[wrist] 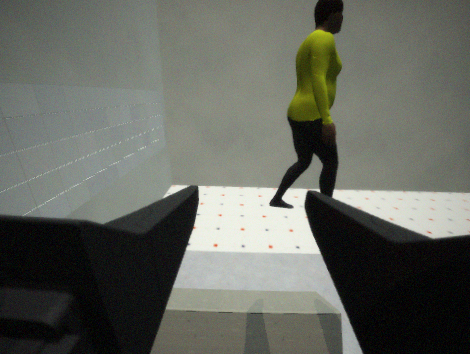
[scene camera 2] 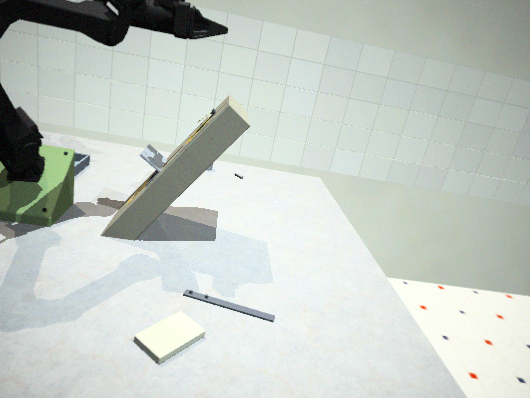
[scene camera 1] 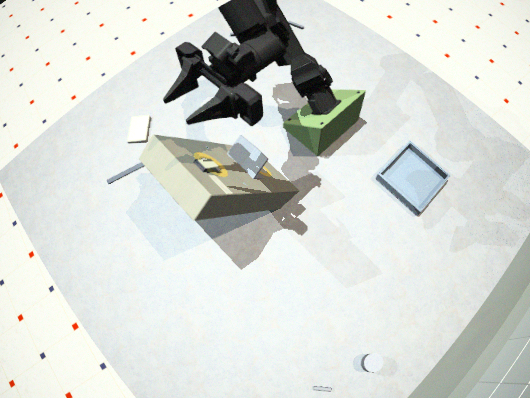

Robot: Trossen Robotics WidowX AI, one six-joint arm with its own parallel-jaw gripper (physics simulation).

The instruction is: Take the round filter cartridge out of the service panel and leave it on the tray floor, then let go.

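The tilted beige service panel (scene camera 1: 175,182) (scene camera 2: 187,167) (wrist: 210,332) stands on the table. A cream handle (scene camera 1: 207,164) sits within a yellow ring on its sloping face. Another yellow ring (scene camera 1: 267,171) is partly hidden behind a raised grey-blue flap (scene camera 1: 245,152) (scene camera 2: 152,157). I cannot make out the round filter cartridge itself. My gripper (scene camera 1: 176,112) (scene camera 2: 226,30) (wrist: 252,196) is open and empty, above the panel's raised end and clear of it. The empty blue-grey tray (scene camera 1: 412,179) lies right of the panel in scene camera 1; part of the tray (scene camera 2: 82,163) shows in scene camera 2.
The green arm base (scene camera 1: 337,117) (scene camera 2: 57,185) stands between panel and tray. A cream block (scene camera 1: 139,129) (scene camera 2: 170,336) and grey bar (scene camera 1: 125,173) (scene camera 2: 230,305) lie near the panel. A white cylinder (scene camera 1: 372,362) stands far off. A person (wrist: 315,80) is beyond the table.
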